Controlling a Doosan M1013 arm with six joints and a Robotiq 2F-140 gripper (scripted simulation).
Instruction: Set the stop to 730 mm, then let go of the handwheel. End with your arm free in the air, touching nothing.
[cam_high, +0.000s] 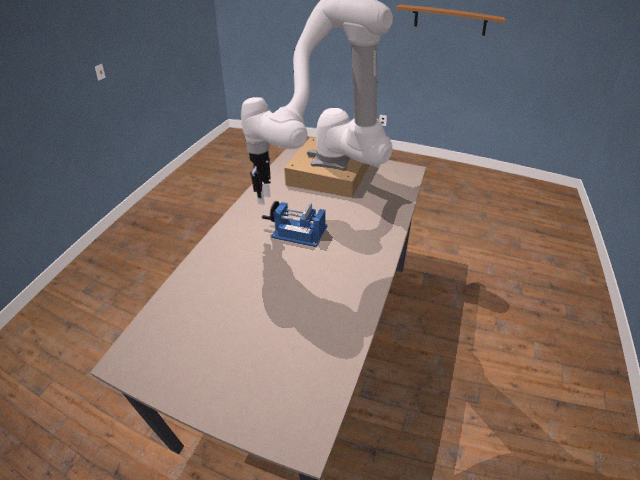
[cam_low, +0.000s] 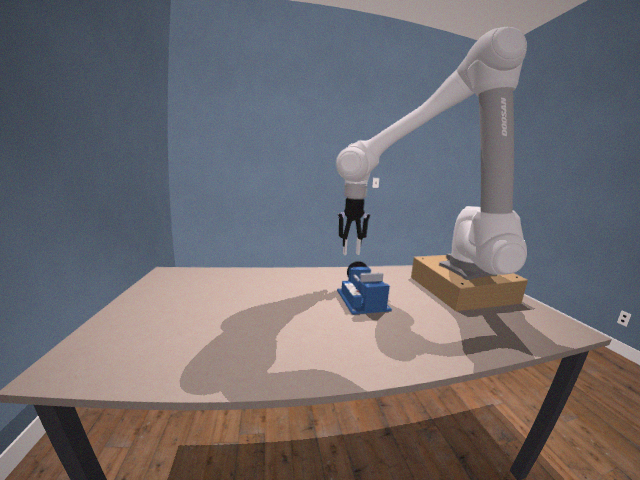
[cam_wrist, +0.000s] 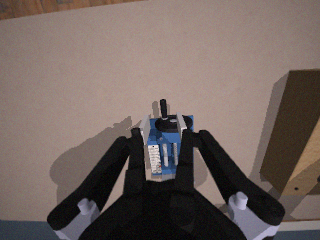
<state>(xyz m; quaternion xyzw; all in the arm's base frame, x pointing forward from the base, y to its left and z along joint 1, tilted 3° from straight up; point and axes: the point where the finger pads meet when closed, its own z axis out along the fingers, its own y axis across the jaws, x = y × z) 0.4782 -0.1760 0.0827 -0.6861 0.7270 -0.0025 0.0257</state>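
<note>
The black handwheel lies 120 mm below my hand and 20 mm to the left of it. From my hand the other things lie so: grey stop block (180 mm to the left, 80 mm below).
</note>
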